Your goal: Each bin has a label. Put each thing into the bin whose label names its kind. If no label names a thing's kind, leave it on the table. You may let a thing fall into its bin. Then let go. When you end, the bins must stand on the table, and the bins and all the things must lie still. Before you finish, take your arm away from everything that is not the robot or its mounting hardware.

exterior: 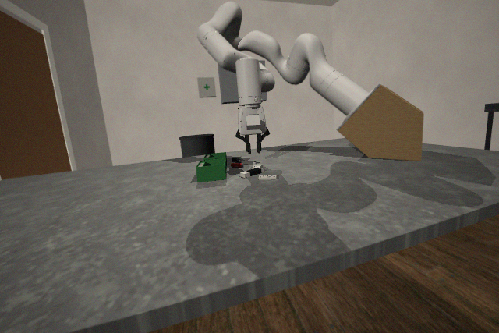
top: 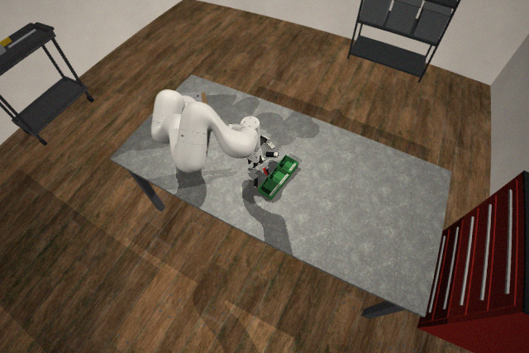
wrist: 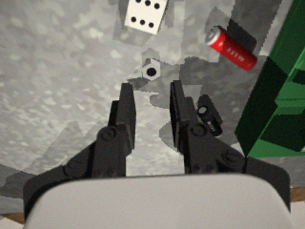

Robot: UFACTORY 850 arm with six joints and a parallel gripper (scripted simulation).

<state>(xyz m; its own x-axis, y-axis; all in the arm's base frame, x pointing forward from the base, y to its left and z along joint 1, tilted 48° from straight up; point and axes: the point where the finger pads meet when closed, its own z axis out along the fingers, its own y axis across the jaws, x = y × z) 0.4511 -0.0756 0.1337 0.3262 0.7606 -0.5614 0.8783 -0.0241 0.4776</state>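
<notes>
Right now the white ring is 60 mm below my hand. Round my hand: black battery (40 mm ahead, 90 mm to the right, 60 mm below); red cylinder (70 mm ahead, 10 mm to the right, 60 mm below).
</notes>
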